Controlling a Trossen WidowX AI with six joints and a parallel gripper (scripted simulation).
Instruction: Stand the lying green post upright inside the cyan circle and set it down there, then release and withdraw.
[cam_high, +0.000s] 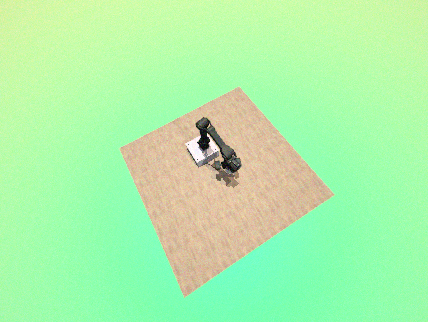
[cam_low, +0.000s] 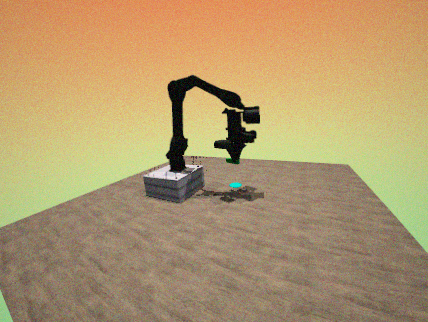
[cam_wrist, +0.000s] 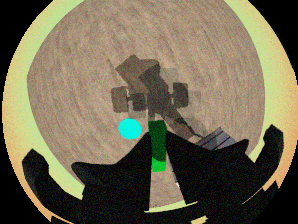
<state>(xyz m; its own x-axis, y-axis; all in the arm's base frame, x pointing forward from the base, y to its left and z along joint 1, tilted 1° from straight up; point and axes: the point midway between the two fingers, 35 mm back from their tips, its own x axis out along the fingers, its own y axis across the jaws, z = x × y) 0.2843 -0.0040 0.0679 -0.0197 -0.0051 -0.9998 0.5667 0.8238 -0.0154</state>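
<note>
The cyan circle lies 14 cm below my gripper tip, 8 cm to the left of it and 2 cm behind it. From my gripper tip the other things lie so: green post: 2 cm behind, 1 cm to the left.
</note>
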